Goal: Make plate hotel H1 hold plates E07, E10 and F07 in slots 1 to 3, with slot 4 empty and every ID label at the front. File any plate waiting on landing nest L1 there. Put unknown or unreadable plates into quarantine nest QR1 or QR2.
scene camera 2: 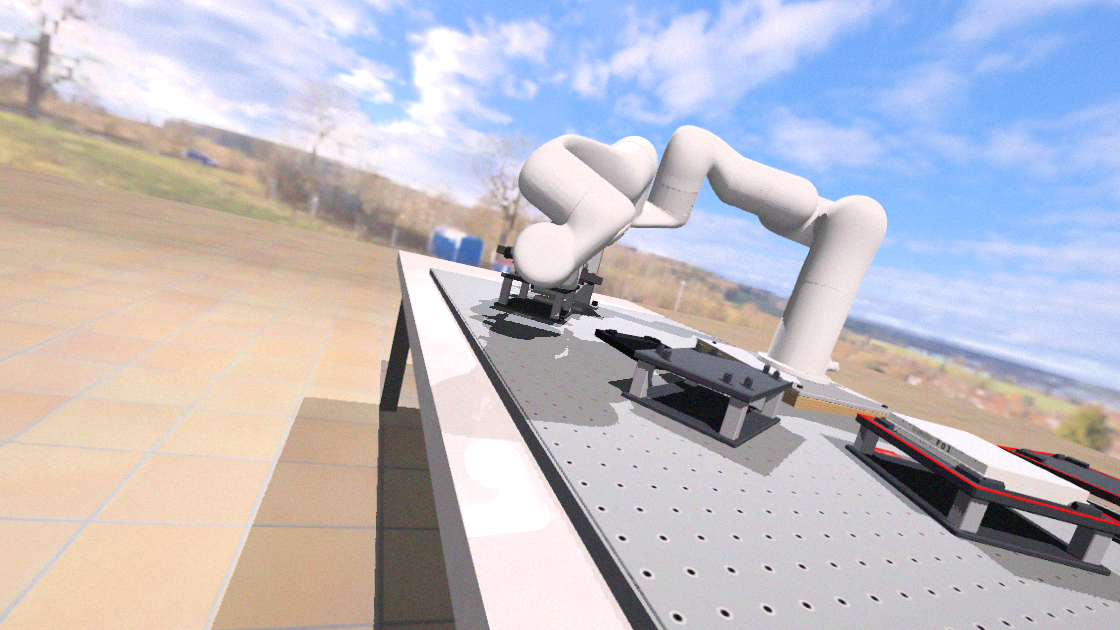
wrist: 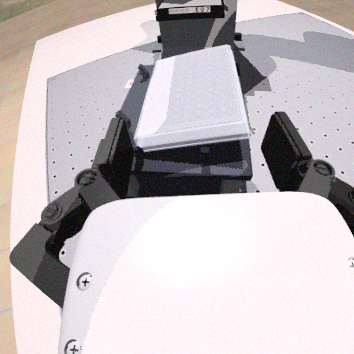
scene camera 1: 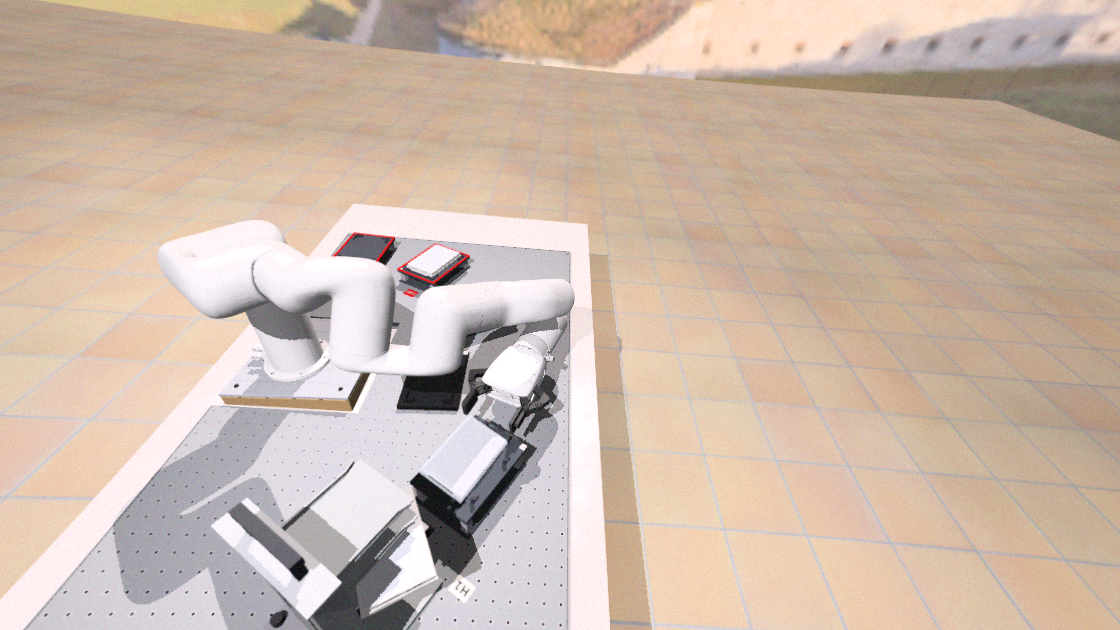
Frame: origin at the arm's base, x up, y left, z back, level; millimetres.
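Seen in the pictures: gripper, fingertip midpoint: (wrist: 197, 131) (scene camera 1: 487, 419); arm's base at its link origin: (scene camera 2: 791, 370) (scene camera 1: 299, 360).
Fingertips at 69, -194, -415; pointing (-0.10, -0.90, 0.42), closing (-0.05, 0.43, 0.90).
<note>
Offsets run from my fingertips to a thing's top centre, as dx, dy, dz. "spot": to the spot under its first point.
My gripper (scene camera 1: 493, 415) (wrist: 197, 131) is open and empty. Its fingers are apart on the near side of a dark raised nest @(-12, -68, +20) (scene camera 1: 516, 456) (wrist: 195, 167). A clear-white plate @(+1, -64, +30) (scene camera 1: 466, 458) (wrist: 195, 95) lies on this nest, slightly skewed in the wrist view; its ID label does not show. Beyond it, a plate label reading E07 @(spot: +17, -167, +102) (wrist: 200, 10) shows on the hotel @(spot: -58, -297, +135) (wrist: 180, 35). In scene camera 1 a white-sided structure @(+71, -238, +96) (scene camera 1: 411, 568) stands by the H1 tag @(-88, -237, +15) (scene camera 1: 462, 588). A white plate @(-34, +564, +202) (scene camera 1: 434, 260) (scene camera 2: 979, 454) rests on a red-edged nest (scene camera 1: 403, 271) (scene camera 2: 924, 454); its label looks like F07.
A second red-edged nest @(-42, +610, +407) (scene camera 1: 368, 245) (scene camera 2: 1073, 471) holds no visible plate. A bare dark stand (scene camera 2: 712, 372) and a black flat nest @(-70, +166, +129) (scene camera 1: 430, 394) are near the arm base (scene camera 1: 293, 383). A white panelled structure @(spot: +135, -220, +132) (scene camera 1: 352, 501) stands left of the plate's nest. The arm arches over the table.
</note>
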